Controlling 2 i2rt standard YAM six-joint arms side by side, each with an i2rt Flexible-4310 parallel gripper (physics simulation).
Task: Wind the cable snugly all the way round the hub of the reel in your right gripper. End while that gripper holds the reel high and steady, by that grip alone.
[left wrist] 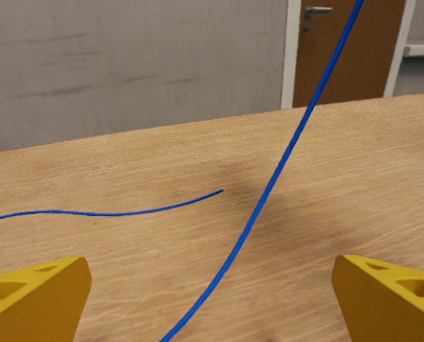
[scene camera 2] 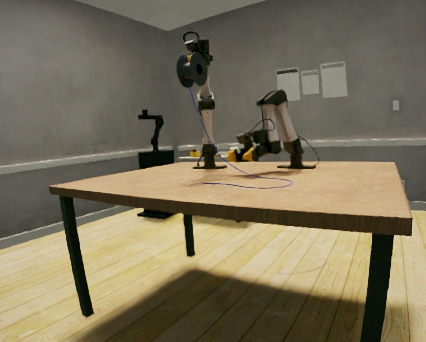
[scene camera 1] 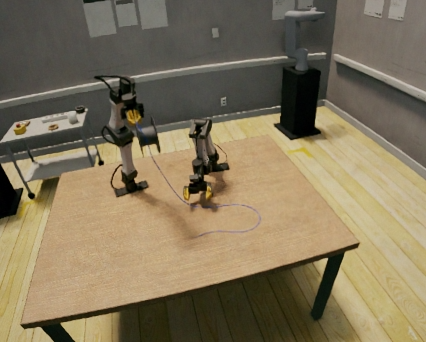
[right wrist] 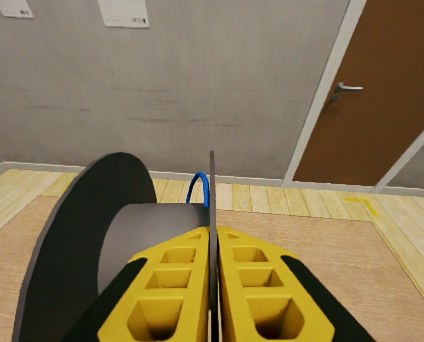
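Pixels of known places: left gripper, between the fingertips: (left wrist: 211, 269) (scene camera 2: 234, 157) (scene camera 1: 197, 199); right gripper, between the fingertips: (scene camera 2: 187, 60) (scene camera 1: 135, 124) (right wrist: 213, 234); left arm's base, origin of its link: (scene camera 2: 296, 167) (scene camera 1: 212, 168); right arm's base, origin of its link: (scene camera 2: 209, 168) (scene camera 1: 131, 189).
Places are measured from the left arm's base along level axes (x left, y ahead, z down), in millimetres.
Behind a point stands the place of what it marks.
The dark reel (scene camera 1: 148, 136) {z -512, x -301, y 446 mm} (scene camera 2: 196, 80) {z -438, x -270, y 436 mm} (right wrist: 145, 225) {z -533, x -300, y 411 mm} hangs high above the table. My right gripper (scene camera 1: 133, 118) {z -551, x -347, y 402 mm} (right wrist: 213, 234) {z -551, x -347, y 402 mm} is shut on one of its flanges. The visible grey hub side is bare; a small loop of blue cable (scene camera 1: 259, 218) {z -3, x 159, y 480 mm} (scene camera 2: 291, 183) {z -3, x 158, y 455 mm} (left wrist: 250, 220) {z -78, x -161, y 405 mm} (right wrist: 200, 173) {z -562, x -333, y 435 mm} rises beside the gripped flange. The cable slopes from the reel to the table and curves round there to its free end (scene camera 1: 198, 236) {z 0, x -159, y 541 mm} (left wrist: 222, 190) {z -2, x -176, y 545 mm}. My left gripper (scene camera 1: 198, 193) {z -87, x -135, y 373 mm} (scene camera 2: 240, 155) {z -87, x -135, y 373 mm} (left wrist: 211, 269) {z -87, x -135, y 373 mm} is open, low over the table; the cable crosses between its fingers in the left wrist view, touching neither.
The wooden table (scene camera 1: 110, 260) {z 0, x -577, y 606 mm} (scene camera 2: 340, 195) {z 0, x 366, y 587 mm} carries both arm bases at its back edge. A trolley (scene camera 1: 60, 165) with small items stands behind it at the left in scene camera 1. A grey arm on a black pedestal (scene camera 1: 300, 100) stands at the back right there.
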